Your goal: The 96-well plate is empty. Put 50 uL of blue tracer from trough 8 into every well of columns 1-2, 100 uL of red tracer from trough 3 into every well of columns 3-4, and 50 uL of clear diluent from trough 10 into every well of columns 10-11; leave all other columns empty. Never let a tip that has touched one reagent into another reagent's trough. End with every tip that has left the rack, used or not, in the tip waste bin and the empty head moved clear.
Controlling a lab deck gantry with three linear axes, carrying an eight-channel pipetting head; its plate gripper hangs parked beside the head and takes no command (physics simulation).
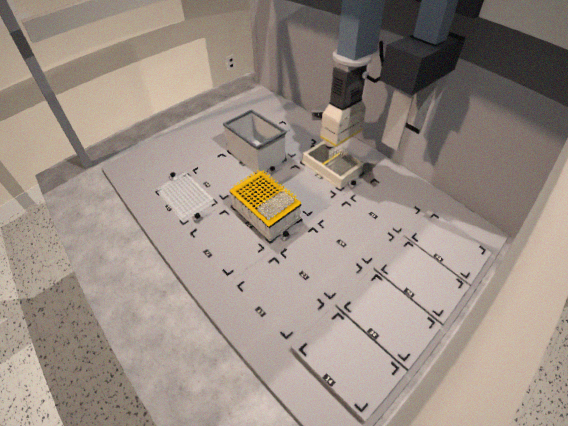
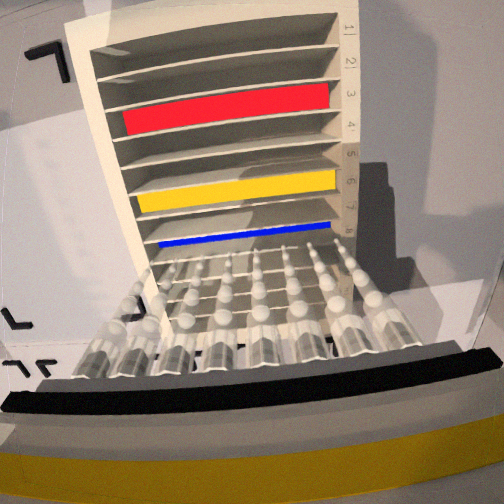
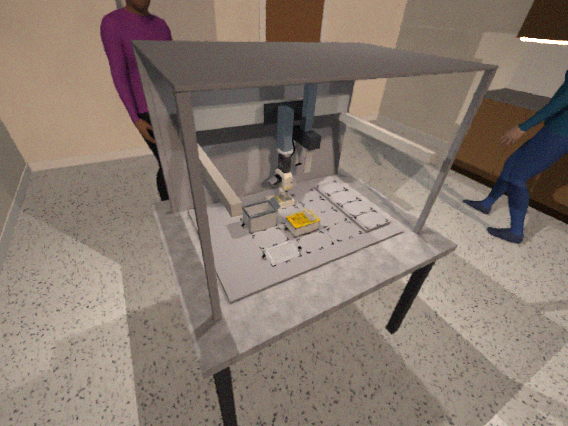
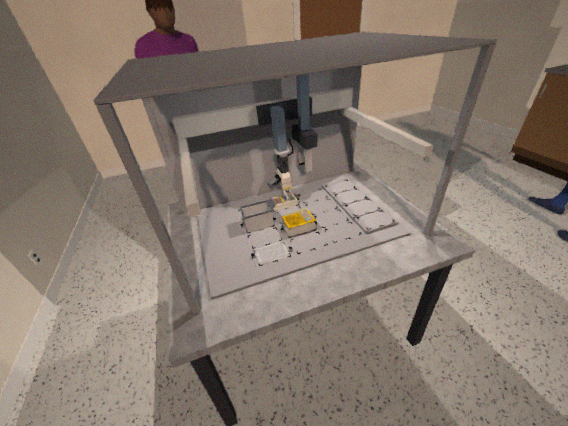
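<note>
The pipetting head is over the trough reservoir. Eight clear tips are on it; their lower ends overlap the troughs beyond 8. Whether they hold liquid cannot be told. Red is in trough 3, blue in trough 8; trough 10 is largely behind the tips. The plate shows no colour. The yellow-topped tip rack holds tips in several columns. The waste bin stands behind the plate. The parked plate gripper is open and empty.
Yellow liquid lies in trough 6. The dark gripper body hangs right of the head. The back wall is close behind the reservoir. A raised panel with marked bays is at the deck's right. Enclosure posts stand at the front.
</note>
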